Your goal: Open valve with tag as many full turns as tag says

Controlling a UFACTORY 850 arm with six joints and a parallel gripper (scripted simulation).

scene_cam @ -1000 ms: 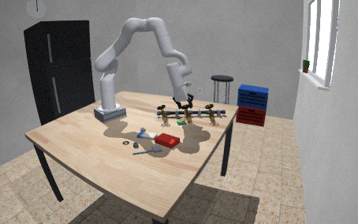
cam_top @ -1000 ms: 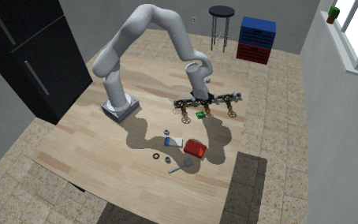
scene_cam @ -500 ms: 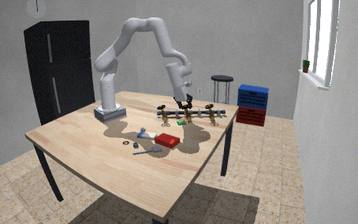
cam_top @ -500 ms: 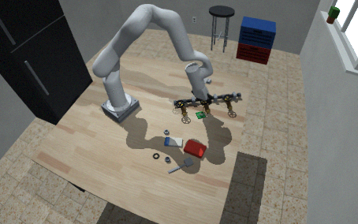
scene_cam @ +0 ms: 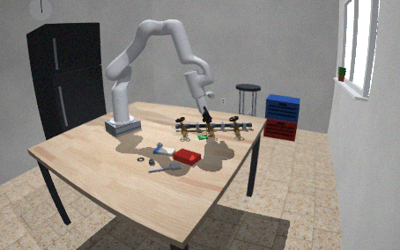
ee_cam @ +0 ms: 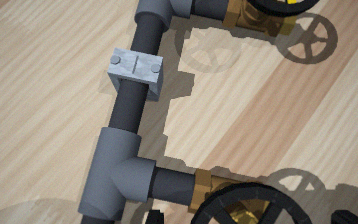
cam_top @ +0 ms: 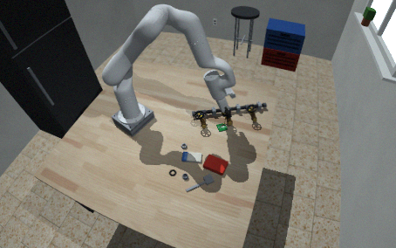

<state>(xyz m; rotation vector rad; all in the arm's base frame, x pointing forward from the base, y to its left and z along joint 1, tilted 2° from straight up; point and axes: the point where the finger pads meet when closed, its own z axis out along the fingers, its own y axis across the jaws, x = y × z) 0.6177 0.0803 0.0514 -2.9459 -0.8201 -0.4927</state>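
Now: the green tag 100 mm below my hand, 50 mm to the right of it and 30 mm behind it. Round my hand: grey scraper: 440 mm to the right, 100 mm below, 60 mm behind; then red box: 330 mm to the right, 90 mm below, 10 mm behind; then white block: 300 mm to the right, 150 mm behind, 100 mm below.
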